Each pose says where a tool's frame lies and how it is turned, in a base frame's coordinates. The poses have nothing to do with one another.
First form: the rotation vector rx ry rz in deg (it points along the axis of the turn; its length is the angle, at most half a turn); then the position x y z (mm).
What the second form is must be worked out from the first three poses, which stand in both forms.
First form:
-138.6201 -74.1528 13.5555 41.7 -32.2 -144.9
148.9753 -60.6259 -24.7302 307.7 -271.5 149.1
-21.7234 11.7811 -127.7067 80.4 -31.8 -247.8
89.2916 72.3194 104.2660 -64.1 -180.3 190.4
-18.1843 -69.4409 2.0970 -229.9 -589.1 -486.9
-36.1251 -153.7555 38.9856 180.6 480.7 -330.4
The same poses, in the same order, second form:
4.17 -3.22 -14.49 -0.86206 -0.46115 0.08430 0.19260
30.77 -27.15 14.91 0.90510 -0.36833 -0.15025 0.15015
8.04 -3.18 -24.78 -0.15141 0.08211 -0.89008 0.42202
-6.41 -18.03 19.04 0.56201 0.45519 0.65627 0.21508
-22.99 -58.91 -48.69 -0.14850 -0.56709 0.01713 0.80998
18.06 48.07 -33.04 -0.21953 -0.93435 0.23691 0.15055

